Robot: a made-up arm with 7 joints.
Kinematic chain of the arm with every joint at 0, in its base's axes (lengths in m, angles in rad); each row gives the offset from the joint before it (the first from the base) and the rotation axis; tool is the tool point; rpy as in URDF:
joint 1: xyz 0 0 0.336 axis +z
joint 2: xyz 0 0 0 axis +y
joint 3: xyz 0 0 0.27 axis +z
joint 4: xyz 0.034 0 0 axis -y
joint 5: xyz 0.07 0 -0.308 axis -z
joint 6: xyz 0 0 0 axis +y
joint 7: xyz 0.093 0 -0.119 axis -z
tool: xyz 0 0 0 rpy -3.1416 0 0
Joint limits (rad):
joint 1: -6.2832..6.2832
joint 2: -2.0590..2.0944
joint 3: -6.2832..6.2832
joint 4: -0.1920..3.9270
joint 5: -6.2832..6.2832
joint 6: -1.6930..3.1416
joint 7: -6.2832..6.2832
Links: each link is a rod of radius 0.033 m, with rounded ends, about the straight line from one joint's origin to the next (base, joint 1, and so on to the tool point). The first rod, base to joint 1, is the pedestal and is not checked.
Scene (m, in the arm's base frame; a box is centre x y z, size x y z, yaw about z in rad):
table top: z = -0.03
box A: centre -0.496 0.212 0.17 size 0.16 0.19 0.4 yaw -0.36
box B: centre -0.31 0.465 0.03 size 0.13 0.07 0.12 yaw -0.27
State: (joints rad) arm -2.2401 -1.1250 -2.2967 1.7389 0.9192 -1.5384 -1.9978
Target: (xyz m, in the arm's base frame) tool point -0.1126 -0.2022 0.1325
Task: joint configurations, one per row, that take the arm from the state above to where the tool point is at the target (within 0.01 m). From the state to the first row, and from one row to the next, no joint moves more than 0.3 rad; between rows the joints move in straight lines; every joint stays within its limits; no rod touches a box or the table.
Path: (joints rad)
1: -1.9561 -1.3519 -2.1603 1.4880 0.9499 -1.2993 -2.0635
2: -1.6722 -1.5788 -2.0238 1.2371 0.9807 -1.0602 -2.1292
3: -1.3882 -1.8057 -1.8874 0.9862 1.0114 -0.8211 -2.1948
4: -1.3315 -1.8901 -1.9684 0.7631 1.0219 -0.7097 -2.1292
5: -1.2749 -1.9746 -2.0495 0.5401 1.0324 -0.5982 -2.0635
6: -1.2183 -2.0590 -2.1305 0.3170 1.0429 -0.4867 -1.9978

